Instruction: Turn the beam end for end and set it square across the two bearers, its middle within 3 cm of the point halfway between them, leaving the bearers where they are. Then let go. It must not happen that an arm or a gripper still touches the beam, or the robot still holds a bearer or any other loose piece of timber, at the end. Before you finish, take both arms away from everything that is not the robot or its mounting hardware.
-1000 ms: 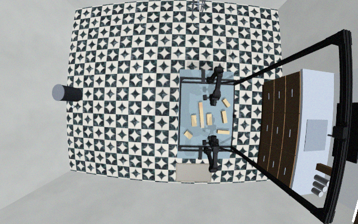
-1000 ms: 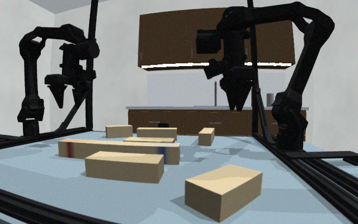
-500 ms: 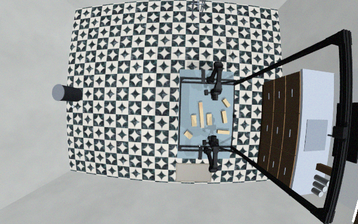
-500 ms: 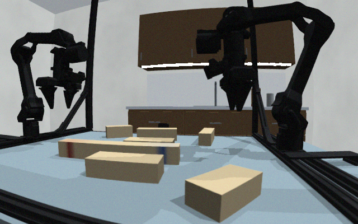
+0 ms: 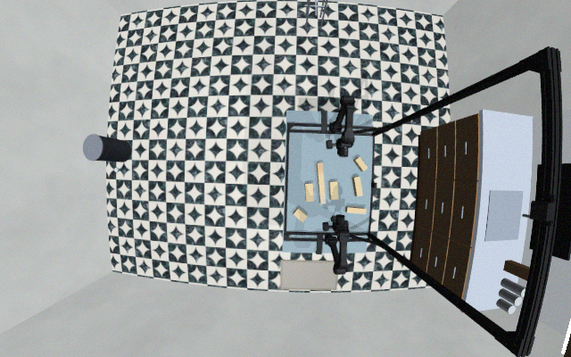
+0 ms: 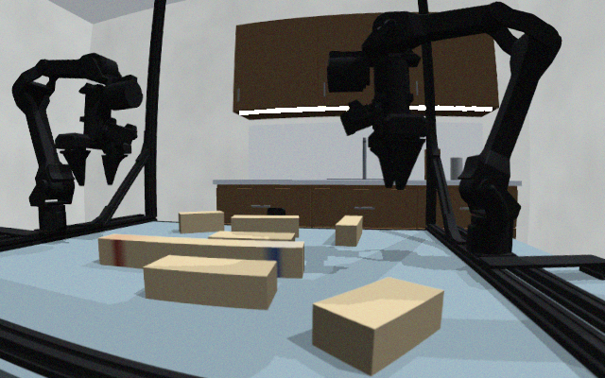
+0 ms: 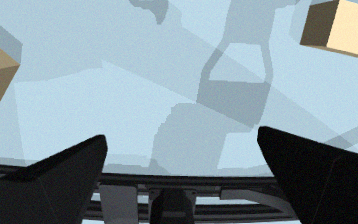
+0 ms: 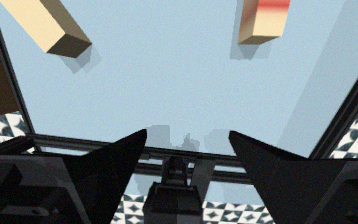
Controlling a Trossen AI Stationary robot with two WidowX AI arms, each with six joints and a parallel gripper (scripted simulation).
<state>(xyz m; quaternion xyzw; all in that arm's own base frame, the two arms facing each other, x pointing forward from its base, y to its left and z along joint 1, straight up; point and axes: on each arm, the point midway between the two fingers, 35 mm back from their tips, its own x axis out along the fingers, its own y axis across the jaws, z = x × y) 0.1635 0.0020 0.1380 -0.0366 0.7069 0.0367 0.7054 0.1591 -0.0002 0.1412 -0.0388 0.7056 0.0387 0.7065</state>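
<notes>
Right now my left hand is 300 mm to the left of the beam, 140 mm above it and 80 mm short of it.
</notes>
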